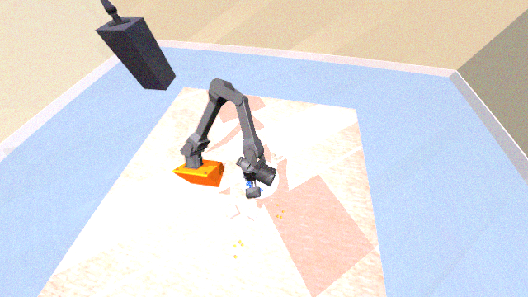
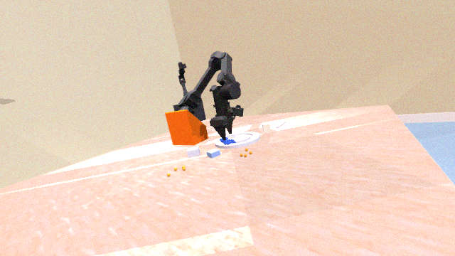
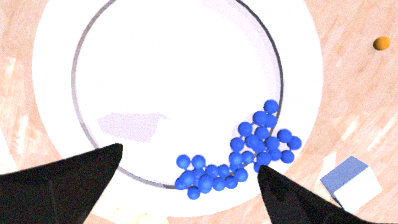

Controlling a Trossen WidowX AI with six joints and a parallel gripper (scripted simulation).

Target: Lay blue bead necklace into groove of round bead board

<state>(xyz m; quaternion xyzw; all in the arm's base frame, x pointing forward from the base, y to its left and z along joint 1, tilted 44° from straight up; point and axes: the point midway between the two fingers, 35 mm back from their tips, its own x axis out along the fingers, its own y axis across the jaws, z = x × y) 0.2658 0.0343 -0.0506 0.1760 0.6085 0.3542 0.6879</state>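
My gripper tip is now 30 mm short of the round white bead board, 30 mm to the right of it and 20 mm above it. Also, from my gripper tip: white block: 70 mm behind, 140 mm to the right, 10 mm below; then light blue cube: 20 mm ahead, 140 mm to the right, 20 mm below; then beige cube: 110 mm ahead, 160 mm to the left, 10 mm below.
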